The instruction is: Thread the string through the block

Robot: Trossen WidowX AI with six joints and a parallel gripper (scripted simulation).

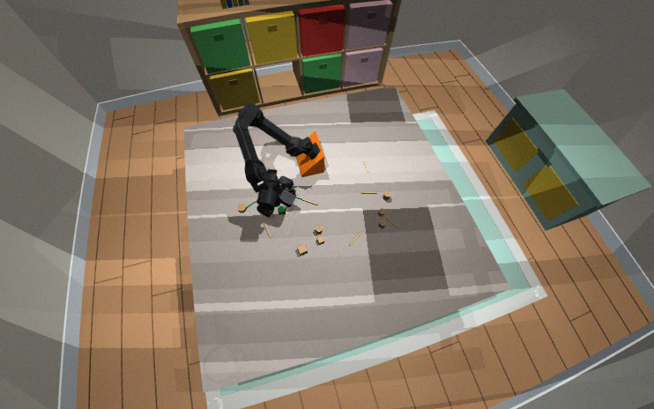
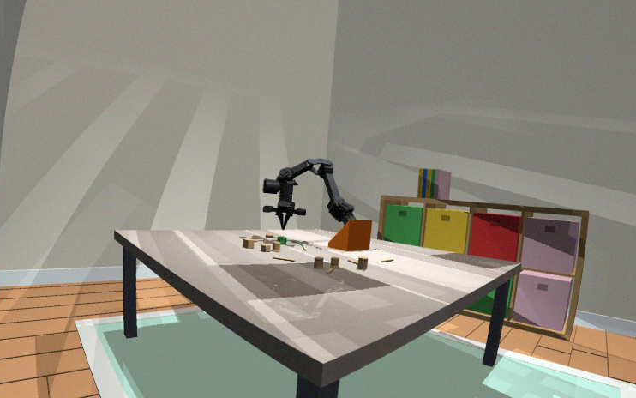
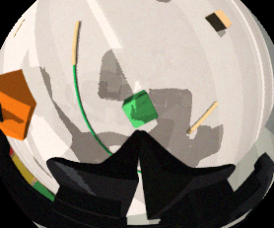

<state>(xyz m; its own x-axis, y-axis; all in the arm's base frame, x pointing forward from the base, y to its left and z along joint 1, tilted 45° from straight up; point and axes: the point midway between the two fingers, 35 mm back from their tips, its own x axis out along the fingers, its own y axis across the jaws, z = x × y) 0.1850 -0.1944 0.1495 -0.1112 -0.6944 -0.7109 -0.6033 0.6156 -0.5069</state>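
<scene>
The green block is 5 cm below my gripper tip, 1 cm to the left of it and 1 cm ahead of it. Also, from my gripper tip: round wooden button 16 cm to the right, 8 cm behind, 5 cm below; then loose stick 9 cm to the right, 6 cm below, 6 cm ahead; then thin wooden stick 13 cm to the left, 6 cm below.
</scene>
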